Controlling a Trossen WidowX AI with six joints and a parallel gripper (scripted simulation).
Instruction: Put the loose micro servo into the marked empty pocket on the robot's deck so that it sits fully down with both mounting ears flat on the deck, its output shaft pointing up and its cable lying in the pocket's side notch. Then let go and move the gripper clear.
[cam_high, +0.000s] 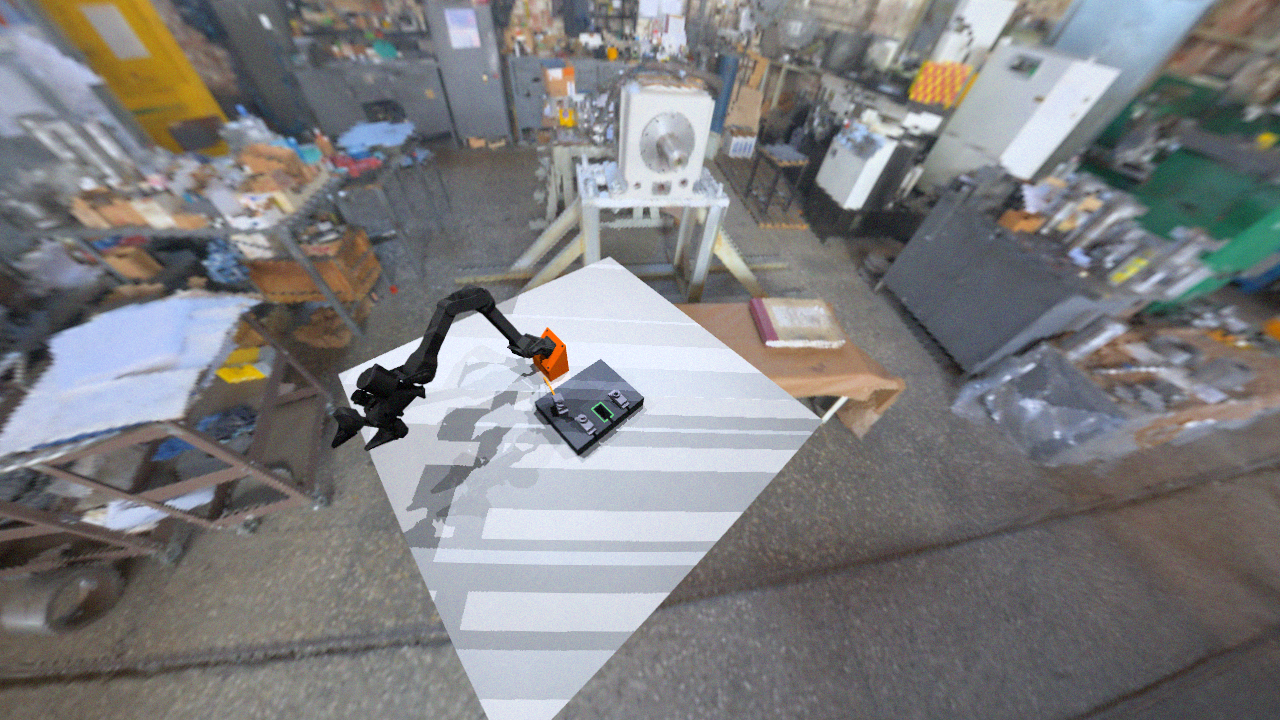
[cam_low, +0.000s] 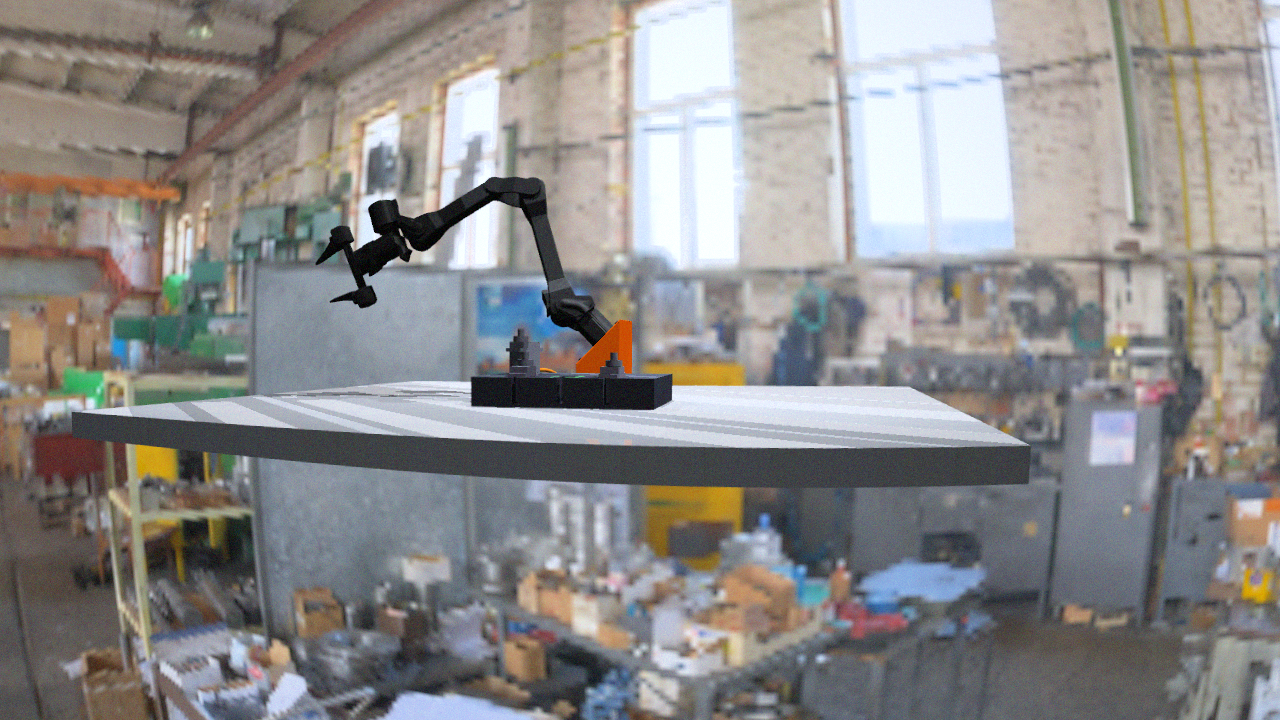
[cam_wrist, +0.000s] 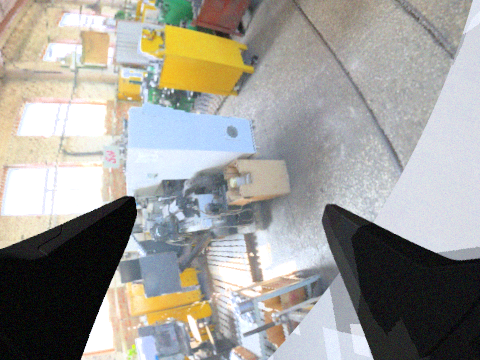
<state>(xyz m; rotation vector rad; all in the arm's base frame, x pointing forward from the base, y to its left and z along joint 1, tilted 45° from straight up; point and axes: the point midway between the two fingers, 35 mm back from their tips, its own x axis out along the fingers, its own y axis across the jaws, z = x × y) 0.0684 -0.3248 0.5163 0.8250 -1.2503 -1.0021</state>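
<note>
Right now the dark deck is 140 mm ahead of my gripper tip, 620 mm to the left of it and 210 mm below it.
</note>
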